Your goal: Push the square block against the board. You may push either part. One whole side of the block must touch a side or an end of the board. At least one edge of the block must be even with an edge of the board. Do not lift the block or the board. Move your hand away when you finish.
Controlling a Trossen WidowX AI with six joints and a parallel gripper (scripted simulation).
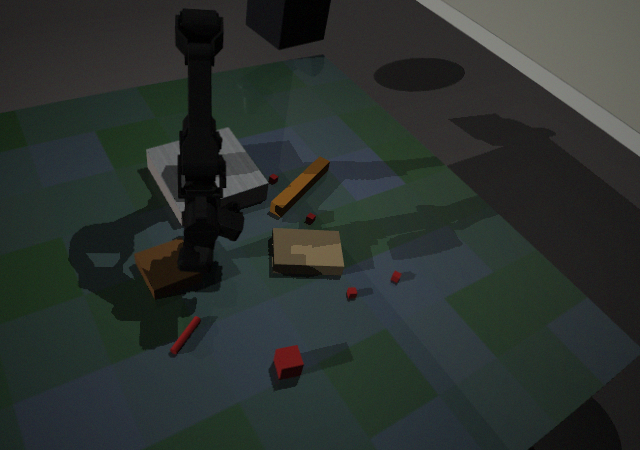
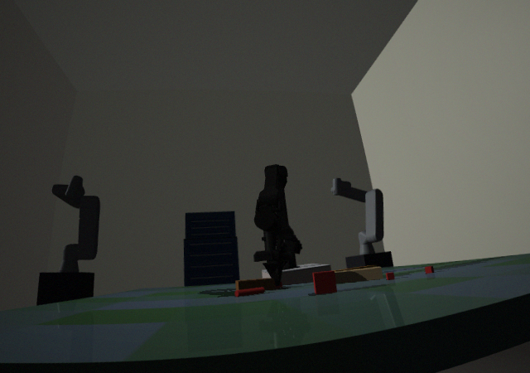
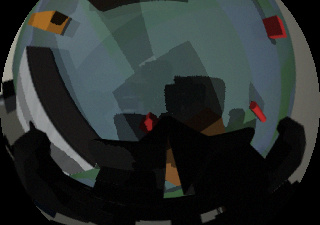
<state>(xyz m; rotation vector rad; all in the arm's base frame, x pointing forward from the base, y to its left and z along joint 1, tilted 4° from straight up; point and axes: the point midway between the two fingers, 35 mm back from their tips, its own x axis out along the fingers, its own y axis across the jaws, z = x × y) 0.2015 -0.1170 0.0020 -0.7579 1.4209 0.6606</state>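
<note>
Now: the tan flat slab 200 mm to the left of my gripper tip, 110 mm ahead of it and 10 mm above it. Round my gripper tip: brown square block: 70 mm to the right, 10 mm behind, 10 mm above; red rod: 140 mm ahead, 120 mm to the right; long orange bar: 320 mm to the left, 70 mm behind, 10 mm above.
</note>
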